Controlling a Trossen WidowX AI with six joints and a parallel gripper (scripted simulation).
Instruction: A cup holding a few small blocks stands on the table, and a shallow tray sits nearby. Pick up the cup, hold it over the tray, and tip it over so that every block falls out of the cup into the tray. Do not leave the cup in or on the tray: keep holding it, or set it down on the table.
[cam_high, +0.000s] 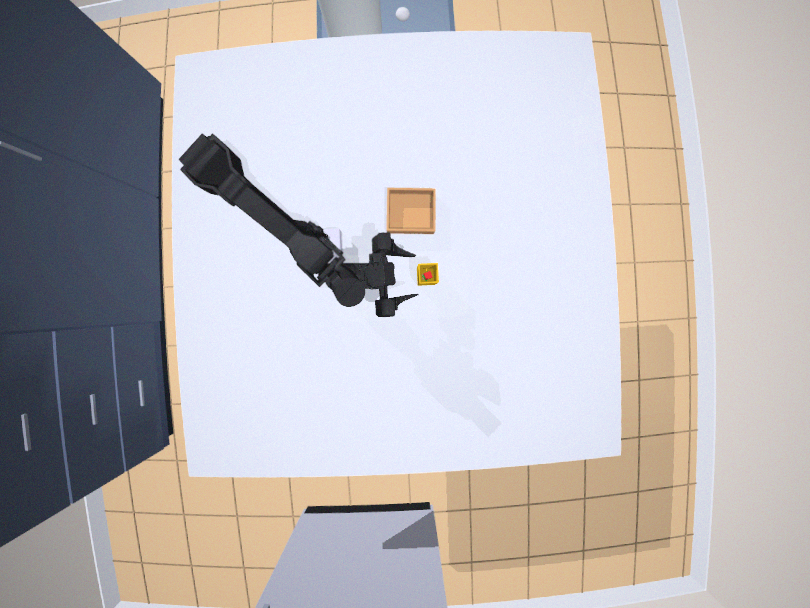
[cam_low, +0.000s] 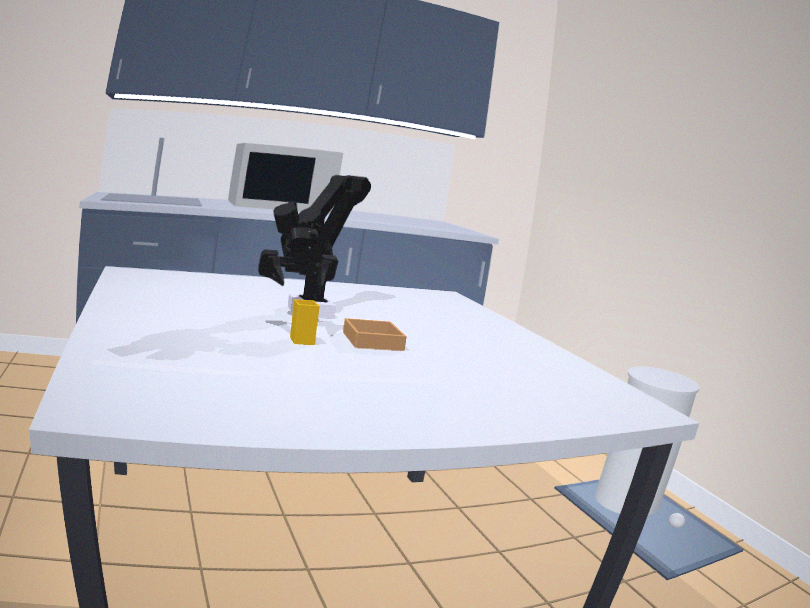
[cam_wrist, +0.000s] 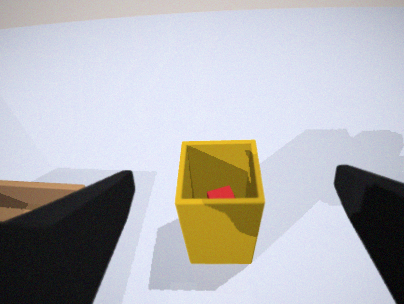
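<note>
Right now the red block is 30 mm ahead of my gripper tip and 70 mm below it. The rest, counted from my gripper tip: yellow square cup (30 mm ahead, 100 mm below).
</note>
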